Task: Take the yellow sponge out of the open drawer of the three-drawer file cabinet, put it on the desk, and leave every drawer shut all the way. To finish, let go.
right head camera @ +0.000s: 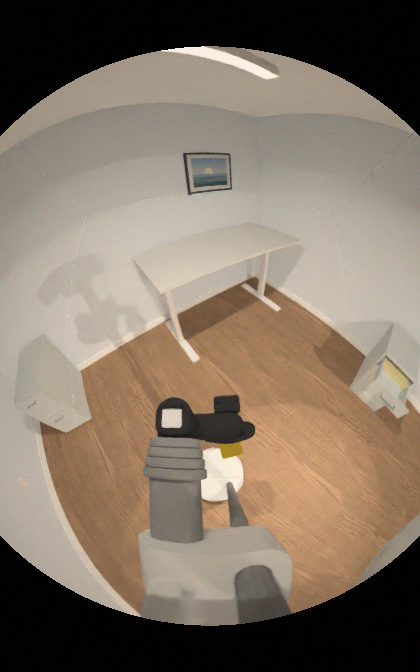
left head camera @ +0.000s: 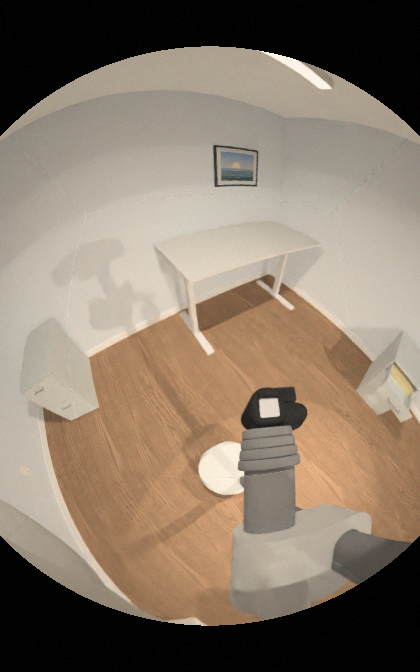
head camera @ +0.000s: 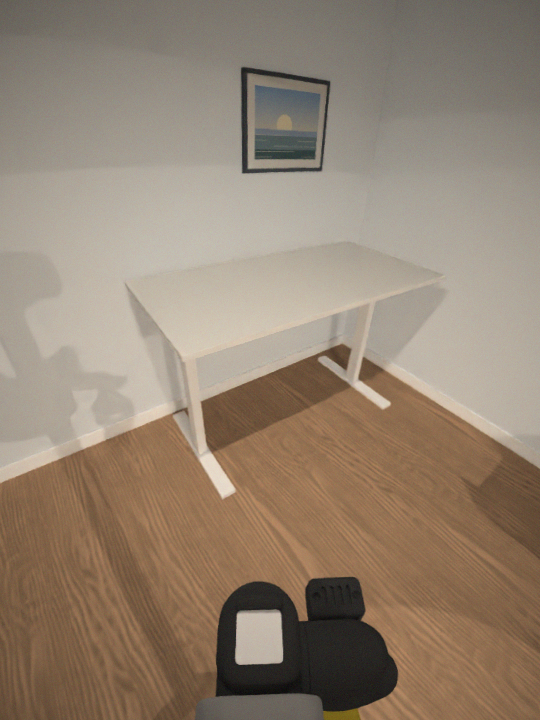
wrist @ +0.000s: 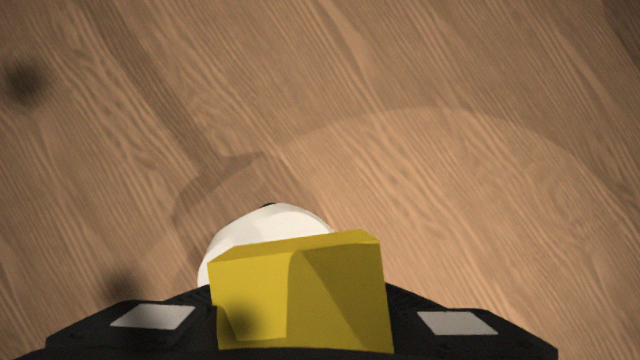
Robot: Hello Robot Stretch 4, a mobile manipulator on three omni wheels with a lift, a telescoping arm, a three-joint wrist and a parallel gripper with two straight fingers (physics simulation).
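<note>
The yellow sponge (wrist: pixel 330 300) (right head camera: pixel 231 450) (head camera: pixel 342 714) is held between the fingers of my gripper (wrist: pixel 306 303), high above the floor. In the head view a sliver of the sponge shows below the black wrist. The desk (head camera: pixel 279 293) (left head camera: pixel 235 247) (right head camera: pixel 215 255) stands ahead against the wall, apart from the gripper. The file cabinet (left head camera: pixel 376 382) (right head camera: pixel 371 377) with an open drawer (left head camera: pixel 395 402) (right head camera: pixel 382 396) stands at the right edge of both side head views. Pale yellow contents show in that drawer. Its lower drawers are hard to make out.
A second grey cabinet (left head camera: pixel 52 360) (right head camera: pixel 45 380) with two handles stands at the left, its visible drawers shut. The white round base (left head camera: pixel 220 470) (right head camera: pixel 220 482) (wrist: pixel 270 225) is below the arm. A framed picture (head camera: pixel 284 122) hangs above the desk. The desk's feet (head camera: pixel 217 476) reach out over the floor.
</note>
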